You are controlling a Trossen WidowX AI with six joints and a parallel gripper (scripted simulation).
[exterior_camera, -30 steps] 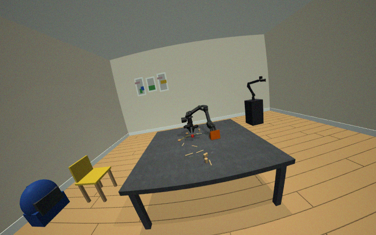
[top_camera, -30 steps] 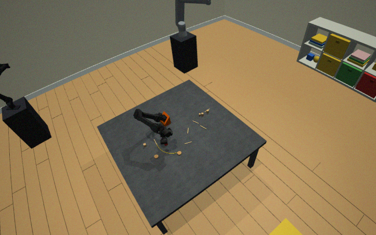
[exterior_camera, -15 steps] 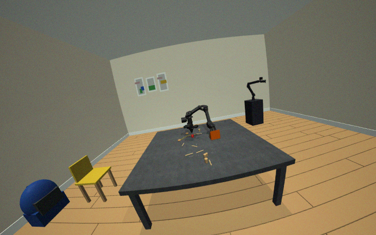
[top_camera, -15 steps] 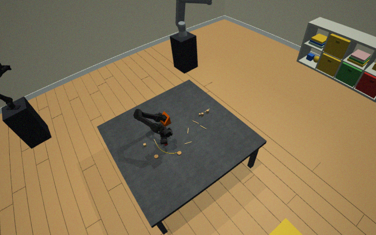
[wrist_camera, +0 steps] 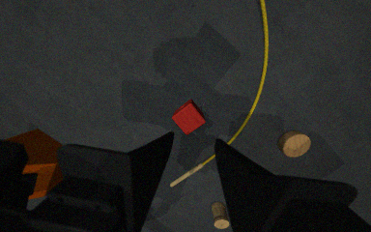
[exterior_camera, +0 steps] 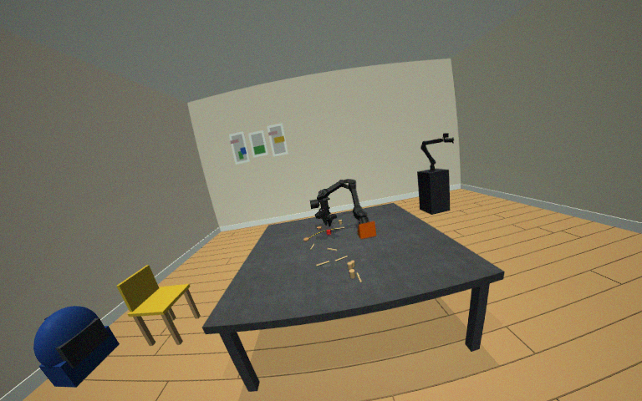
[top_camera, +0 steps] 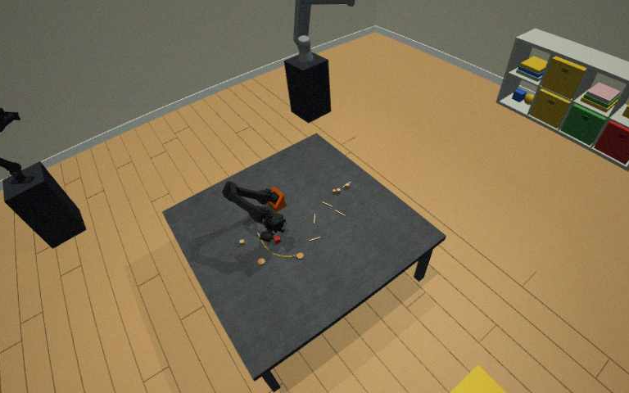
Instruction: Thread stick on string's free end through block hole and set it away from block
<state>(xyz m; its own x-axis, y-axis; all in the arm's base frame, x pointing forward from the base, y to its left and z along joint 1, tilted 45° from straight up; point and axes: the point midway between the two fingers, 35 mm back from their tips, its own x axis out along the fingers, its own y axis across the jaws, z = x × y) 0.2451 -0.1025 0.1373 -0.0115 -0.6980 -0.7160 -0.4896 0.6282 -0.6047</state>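
Right now the red block is 10 mm to the left of my gripper tip and 50 mm below it. From my gripper tip the other things lie so: round wooden button (180 mm ahead, 50 mm to the left, 50 mm below); then thin wooden stick (80 mm behind, 60 mm to the right, 60 mm below).
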